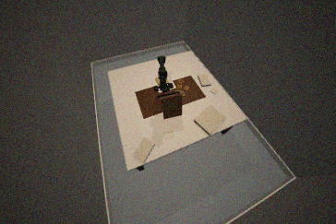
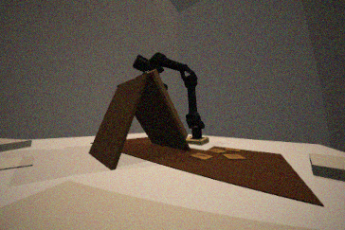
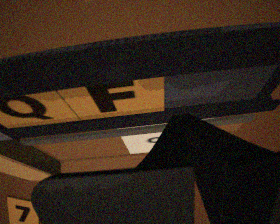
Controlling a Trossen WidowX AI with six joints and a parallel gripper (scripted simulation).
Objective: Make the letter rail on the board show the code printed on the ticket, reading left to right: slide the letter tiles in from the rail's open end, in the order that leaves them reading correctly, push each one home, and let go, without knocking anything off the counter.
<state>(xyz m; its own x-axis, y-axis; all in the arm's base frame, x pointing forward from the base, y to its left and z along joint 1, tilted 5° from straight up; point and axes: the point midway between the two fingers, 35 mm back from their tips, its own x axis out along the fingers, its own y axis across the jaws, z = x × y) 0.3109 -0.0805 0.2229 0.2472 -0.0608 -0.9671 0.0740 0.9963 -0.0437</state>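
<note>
My gripper tip is now 100 mm above the white ticket, 50 mm past it and 10 mm to the right of it. Round my gripper tip: pale slip: 370 mm ahead, 190 mm below, 70 mm to the right; brown mat: 190 mm below, 130 mm behind, 100 mm to the left.
</note>
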